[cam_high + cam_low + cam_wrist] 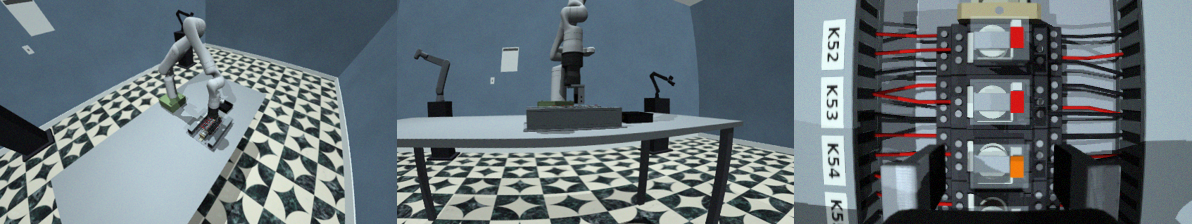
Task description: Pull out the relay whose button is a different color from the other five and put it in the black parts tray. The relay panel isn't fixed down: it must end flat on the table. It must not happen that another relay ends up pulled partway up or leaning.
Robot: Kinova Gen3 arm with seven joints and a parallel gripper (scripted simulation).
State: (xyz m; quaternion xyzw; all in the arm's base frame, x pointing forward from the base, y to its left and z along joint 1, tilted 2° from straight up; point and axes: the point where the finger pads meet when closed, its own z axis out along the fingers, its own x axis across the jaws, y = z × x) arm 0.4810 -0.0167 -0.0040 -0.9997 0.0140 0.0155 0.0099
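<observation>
Right now my hand is 4 cm above the K54 relay. From my hand the other things lie so: K52 relay 6 cm to the left, 4 cm below; relay panel 4 cm to the right, 6 cm below; K53 relay 3 cm to the left, 4 cm below.
</observation>
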